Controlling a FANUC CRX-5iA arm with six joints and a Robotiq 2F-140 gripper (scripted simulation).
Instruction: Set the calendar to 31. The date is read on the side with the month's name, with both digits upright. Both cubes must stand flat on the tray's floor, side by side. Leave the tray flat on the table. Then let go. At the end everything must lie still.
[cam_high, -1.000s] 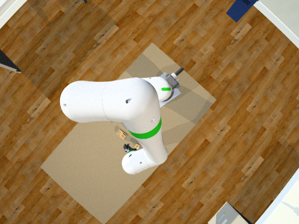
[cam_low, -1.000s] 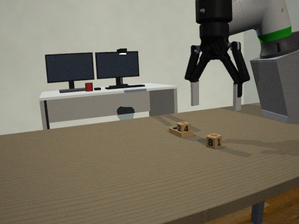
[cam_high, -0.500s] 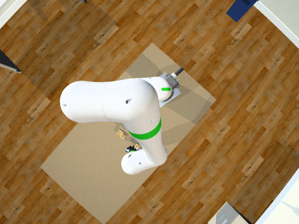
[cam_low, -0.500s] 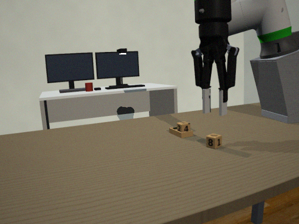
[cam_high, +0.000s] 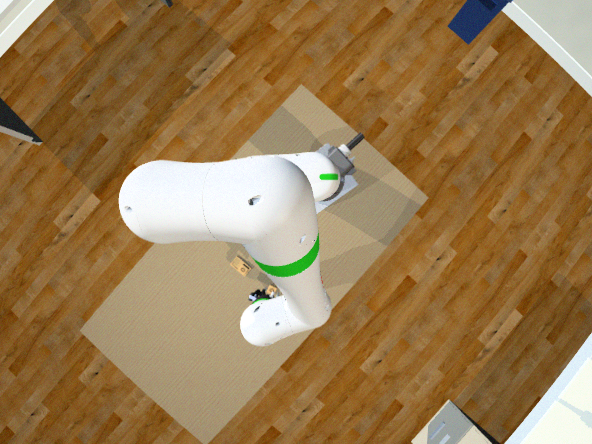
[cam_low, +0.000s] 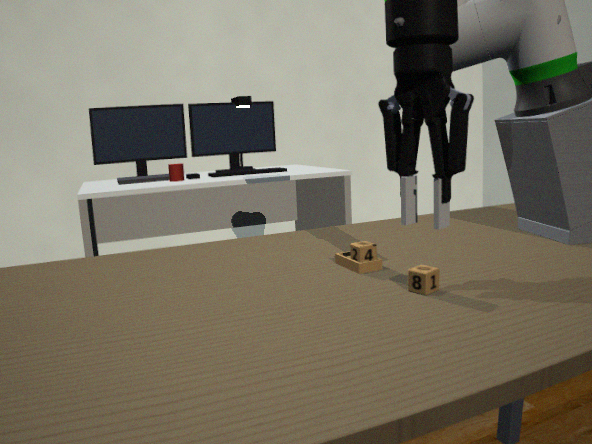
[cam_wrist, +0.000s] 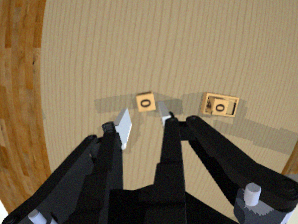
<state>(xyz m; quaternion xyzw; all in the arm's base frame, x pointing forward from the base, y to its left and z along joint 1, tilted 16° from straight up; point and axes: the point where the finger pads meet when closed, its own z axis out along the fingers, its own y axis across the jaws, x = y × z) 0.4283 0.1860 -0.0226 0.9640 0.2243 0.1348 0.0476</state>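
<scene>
Right now the wooden number cube is 11 cm below my hand. From my hand the other things lie so: small wooden tray: 16 cm to the right, 11 cm below, 3 cm ahead.
</scene>
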